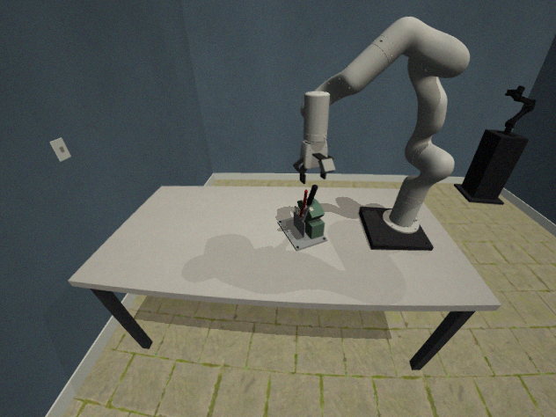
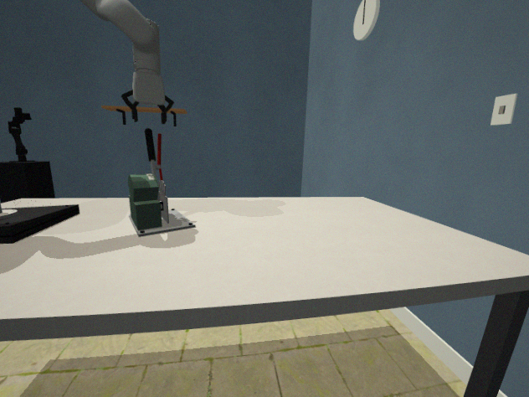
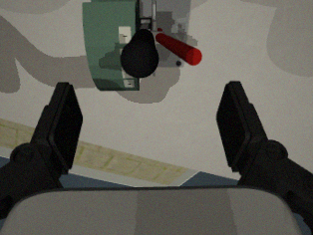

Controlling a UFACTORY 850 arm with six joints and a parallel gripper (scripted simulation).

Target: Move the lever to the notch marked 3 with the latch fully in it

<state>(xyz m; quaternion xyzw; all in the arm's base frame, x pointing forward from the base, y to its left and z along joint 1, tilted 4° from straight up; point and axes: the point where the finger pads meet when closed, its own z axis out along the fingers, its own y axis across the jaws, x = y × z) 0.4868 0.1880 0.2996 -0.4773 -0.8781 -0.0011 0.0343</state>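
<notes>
Now: the red bar 17 cm below my hand, 4 cm ahead of it and 3 cm to the right of it.
</notes>
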